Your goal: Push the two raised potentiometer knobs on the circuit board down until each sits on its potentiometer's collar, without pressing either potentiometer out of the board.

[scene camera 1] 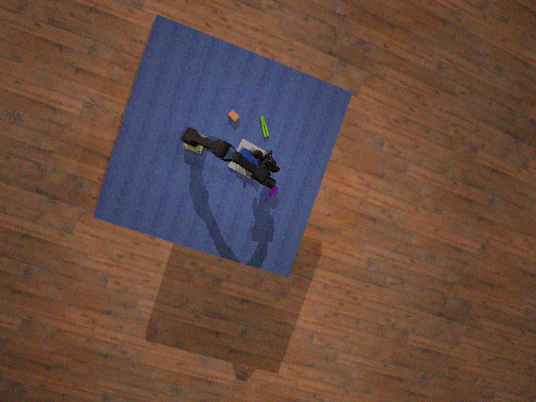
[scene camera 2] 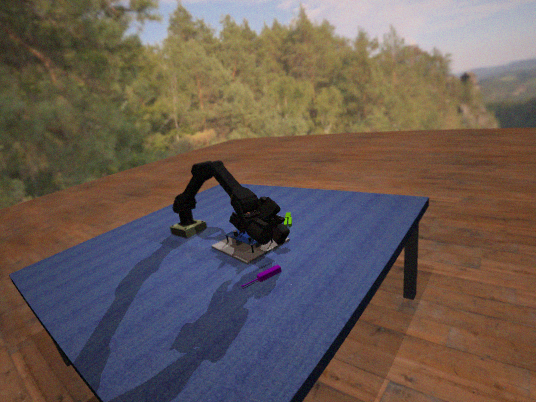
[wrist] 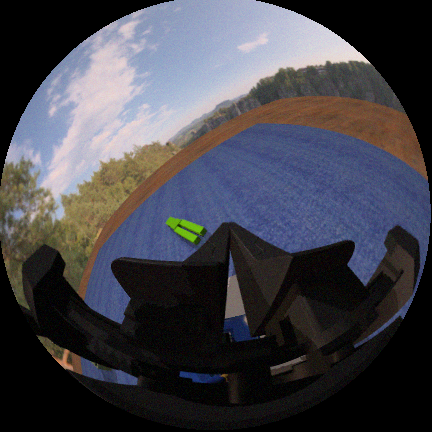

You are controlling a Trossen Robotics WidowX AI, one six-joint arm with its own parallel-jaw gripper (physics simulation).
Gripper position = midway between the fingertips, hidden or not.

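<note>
State of my gripper (scene camera 2: pixel 284 219): shut, holding nothing; visible also in the wrist view (wrist: pixel 227 227).
</note>
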